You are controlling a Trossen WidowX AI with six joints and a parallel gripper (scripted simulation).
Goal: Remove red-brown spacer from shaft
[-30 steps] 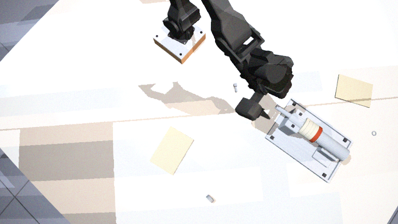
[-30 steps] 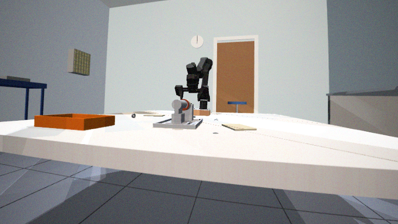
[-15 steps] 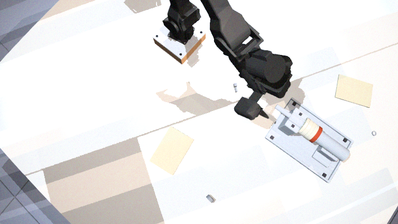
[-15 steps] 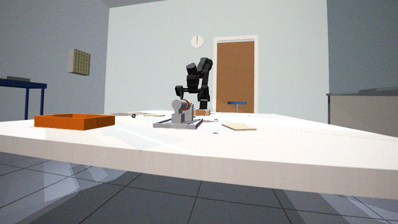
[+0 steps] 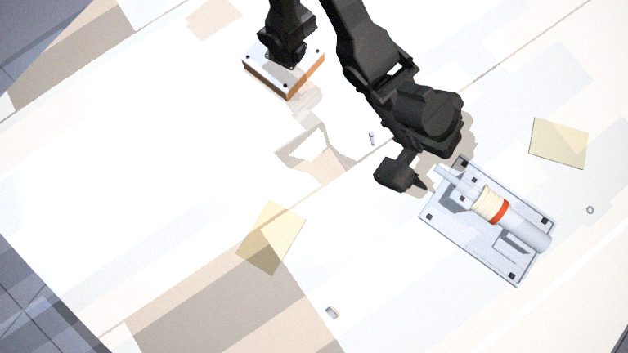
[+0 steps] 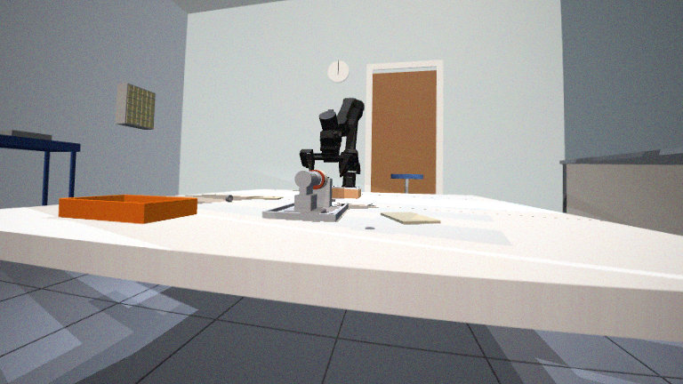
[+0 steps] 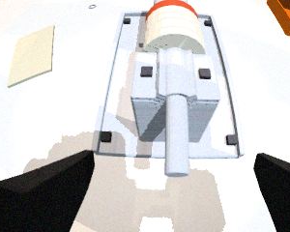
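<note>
Right now my gripper tip is 70 mm short of the grey shaft, 10 mm to the left of it and 10 mm above it. Also, from my gripper tip: orange tray (370 mm to the right, 260 mm ahead, 80 mm below); red-brown spacer (130 mm ahead, 20 mm to the right, 10 mm below).
</note>
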